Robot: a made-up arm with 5 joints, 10 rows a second.
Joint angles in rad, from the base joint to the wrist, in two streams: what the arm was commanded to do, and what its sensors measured. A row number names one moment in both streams.
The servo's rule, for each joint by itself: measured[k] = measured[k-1] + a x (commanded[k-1-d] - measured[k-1]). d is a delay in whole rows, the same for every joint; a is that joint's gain. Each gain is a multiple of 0.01, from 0.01 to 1. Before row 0 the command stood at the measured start. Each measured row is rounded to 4 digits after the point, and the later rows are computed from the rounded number. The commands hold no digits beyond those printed.
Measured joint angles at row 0:
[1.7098 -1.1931 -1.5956 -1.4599 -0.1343]
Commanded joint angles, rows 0 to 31:
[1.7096 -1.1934 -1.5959 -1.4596 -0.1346]
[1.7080 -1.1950 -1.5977 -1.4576 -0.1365]
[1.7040 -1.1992 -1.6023 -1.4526 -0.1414]
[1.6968 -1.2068 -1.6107 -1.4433 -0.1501]
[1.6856 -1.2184 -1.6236 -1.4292 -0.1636]
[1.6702 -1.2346 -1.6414 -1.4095 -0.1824]
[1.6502 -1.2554 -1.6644 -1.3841 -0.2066]
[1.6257 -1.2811 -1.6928 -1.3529 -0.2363]
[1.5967 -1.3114 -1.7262 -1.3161 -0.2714]
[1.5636 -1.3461 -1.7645 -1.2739 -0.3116]
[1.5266 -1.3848 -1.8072 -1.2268 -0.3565]
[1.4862 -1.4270 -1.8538 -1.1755 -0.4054]
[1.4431 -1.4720 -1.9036 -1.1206 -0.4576]
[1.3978 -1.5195 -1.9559 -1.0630 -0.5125]
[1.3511 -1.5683 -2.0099 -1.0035 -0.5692]
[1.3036 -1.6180 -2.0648 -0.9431 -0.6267]
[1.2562 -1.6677 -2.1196 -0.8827 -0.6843]
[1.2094 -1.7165 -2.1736 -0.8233 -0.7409]
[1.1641 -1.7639 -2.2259 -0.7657 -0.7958]
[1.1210 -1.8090 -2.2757 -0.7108 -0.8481]
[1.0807 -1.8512 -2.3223 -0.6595 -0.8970]
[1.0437 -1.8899 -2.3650 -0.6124 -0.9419]
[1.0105 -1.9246 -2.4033 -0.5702 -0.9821]
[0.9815 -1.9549 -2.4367 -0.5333 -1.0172]
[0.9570 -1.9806 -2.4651 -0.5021 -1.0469]
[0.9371 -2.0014 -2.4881 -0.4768 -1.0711]
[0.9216 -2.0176 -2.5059 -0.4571 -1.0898]
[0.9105 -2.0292 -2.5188 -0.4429 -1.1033]
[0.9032 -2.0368 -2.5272 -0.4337 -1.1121]
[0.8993 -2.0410 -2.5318 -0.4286 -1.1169]
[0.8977 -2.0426 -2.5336 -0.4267 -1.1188]
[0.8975 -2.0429 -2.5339 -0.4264 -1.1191]
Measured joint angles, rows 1 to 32:
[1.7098 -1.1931 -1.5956 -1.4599 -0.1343]
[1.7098 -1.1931 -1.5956 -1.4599 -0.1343]
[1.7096 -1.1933 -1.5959 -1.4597 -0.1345]
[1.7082 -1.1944 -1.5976 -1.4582 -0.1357]
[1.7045 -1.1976 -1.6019 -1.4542 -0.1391]
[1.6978 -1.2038 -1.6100 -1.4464 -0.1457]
[1.6872 -1.2136 -1.6225 -1.4340 -0.1564]
[1.6724 -1.2277 -1.6399 -1.4164 -0.1720]
[1.6531 -1.2463 -1.6624 -1.3931 -0.1928]
[1.6293 -1.2696 -1.6904 -1.3642 -0.2189]
[1.6009 -1.2976 -1.7233 -1.3296 -0.2504]
[1.5684 -1.3301 -1.7612 -1.2895 -0.2871]
[1.5320 -1.3667 -1.8035 -1.2444 -0.3287]
[1.4922 -1.4071 -1.8498 -1.1948 -0.3747]
[1.4495 -1.4506 -1.8993 -1.1414 -0.4244]
[1.4045 -1.4968 -1.9514 -1.0850 -0.4773]
[1.3580 -1.5447 -2.0052 -1.0263 -0.5324]
[1.3107 -1.5938 -2.0600 -0.9664 -0.5890]
[1.2633 -1.6433 -2.1148 -0.9061 -0.6462]
[1.2164 -1.6923 -2.1689 -0.8465 -0.7030]
[1.1709 -1.7403 -2.2213 -0.7883 -0.7587]
[1.1275 -1.7863 -2.2713 -0.7325 -0.8123]
[1.0868 -1.8298 -2.3182 -0.6799 -0.8631]
[1.0493 -1.8701 -2.3613 -0.6313 -0.9104]
[1.0155 -1.9066 -2.3999 -0.5873 -0.9534]
[0.9859 -1.9390 -2.4338 -0.5484 -0.9917]
[0.9608 -1.9669 -2.4626 -0.5151 -1.0248]
[0.9402 -1.9900 -2.4861 -0.4875 -1.0526]
[0.9240 -2.0085 -2.5043 -0.4656 -1.0749]
[0.9123 -2.0224 -2.5176 -0.4493 -1.0919]
[0.9044 -2.0320 -2.5264 -0.4381 -1.1040]
[0.9000 -2.0380 -2.5314 -0.4313 -1.1117]
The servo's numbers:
d 2
a 0.87 0.67 0.92 0.72 0.60

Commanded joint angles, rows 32 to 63:
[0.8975 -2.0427 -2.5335 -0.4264 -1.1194]
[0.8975 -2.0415 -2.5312 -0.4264 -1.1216]
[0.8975 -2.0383 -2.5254 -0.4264 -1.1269]
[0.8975 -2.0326 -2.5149 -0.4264 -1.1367]
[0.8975 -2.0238 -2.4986 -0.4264 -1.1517]
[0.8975 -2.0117 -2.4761 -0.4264 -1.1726]
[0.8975 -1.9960 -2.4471 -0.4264 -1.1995]
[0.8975 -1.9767 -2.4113 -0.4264 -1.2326]
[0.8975 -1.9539 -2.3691 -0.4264 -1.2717]
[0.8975 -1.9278 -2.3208 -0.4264 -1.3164]
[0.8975 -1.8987 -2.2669 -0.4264 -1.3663]
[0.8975 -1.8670 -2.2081 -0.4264 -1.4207]
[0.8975 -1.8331 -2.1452 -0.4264 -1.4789]
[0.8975 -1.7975 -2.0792 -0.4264 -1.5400]
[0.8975 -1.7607 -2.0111 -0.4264 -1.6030]
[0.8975 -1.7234 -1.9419 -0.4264 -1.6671]
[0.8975 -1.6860 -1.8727 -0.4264 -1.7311]
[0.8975 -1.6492 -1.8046 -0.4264 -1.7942]
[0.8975 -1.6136 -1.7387 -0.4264 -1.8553]
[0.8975 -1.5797 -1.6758 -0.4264 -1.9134]
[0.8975 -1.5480 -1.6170 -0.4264 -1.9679]
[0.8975 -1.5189 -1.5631 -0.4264 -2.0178]
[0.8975 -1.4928 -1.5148 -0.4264 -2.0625]
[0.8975 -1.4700 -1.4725 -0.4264 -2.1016]
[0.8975 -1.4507 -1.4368 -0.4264 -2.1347]
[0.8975 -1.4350 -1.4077 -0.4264 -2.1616]
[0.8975 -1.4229 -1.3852 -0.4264 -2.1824]
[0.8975 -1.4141 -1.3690 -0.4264 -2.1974]
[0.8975 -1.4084 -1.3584 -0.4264 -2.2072]
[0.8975 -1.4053 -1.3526 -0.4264 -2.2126]
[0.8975 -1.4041 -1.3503 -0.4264 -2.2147]
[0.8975 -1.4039 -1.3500 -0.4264 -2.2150]
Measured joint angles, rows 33 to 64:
[0.8980 -2.0411 -2.5334 -0.4280 -1.1160]
[0.8976 -2.0423 -2.5339 -0.4268 -1.1179]
[0.8975 -2.0426 -2.5335 -0.4265 -1.1188]
[0.8975 -2.0419 -2.5314 -0.4264 -1.1205]
[0.8975 -2.0395 -2.5259 -0.4264 -1.1243]
[0.8975 -2.0349 -2.5158 -0.4264 -1.1317]
[0.8975 -2.0275 -2.5000 -0.4264 -1.1437]
[0.8975 -2.0169 -2.4780 -0.4264 -1.1610]
[0.8975 -2.0029 -2.4496 -0.4264 -1.1841]
[0.8975 -1.9853 -2.4144 -0.4264 -1.2132]
[0.8975 -1.9643 -2.3727 -0.4264 -1.2483]
[0.8975 -1.9398 -2.3250 -0.4264 -1.2892]
[0.8975 -1.9123 -2.2715 -0.4264 -1.3355]
[0.8975 -1.8819 -2.2132 -0.4264 -1.3866]
[0.8975 -1.8492 -2.1506 -0.4264 -1.4420]
[0.8975 -1.8146 -2.0849 -0.4264 -1.5008]
[0.8975 -1.7785 -2.0170 -0.4264 -1.5621]
[0.8975 -1.7416 -1.9479 -0.4264 -1.6251]
[0.8975 -1.7043 -1.8787 -0.4264 -1.6887]
[0.8975 -1.6674 -1.8105 -0.4264 -1.7520]
[0.8975 -1.6314 -1.7444 -0.4264 -1.8140]
[0.8975 -1.5968 -1.6813 -0.4264 -1.8736]
[0.8975 -1.5641 -1.6221 -0.4264 -1.9302]
[0.8975 -1.5338 -1.5678 -0.4264 -1.9828]
[0.8975 -1.5063 -1.5190 -0.4264 -2.0306]
[0.8975 -1.4820 -1.4762 -0.4264 -2.0732]
[0.8975 -1.4610 -1.4400 -0.4264 -2.1101]
[0.8975 -1.4436 -1.4103 -0.4264 -2.1410]
[0.8975 -1.4297 -1.3872 -0.4264 -2.1658]
[0.8975 -1.4192 -1.3705 -0.4264 -2.1848]
[0.8975 -1.4120 -1.3594 -0.4264 -2.1982]
[0.8975 -1.4075 -1.3531 -0.4264 -2.2068]

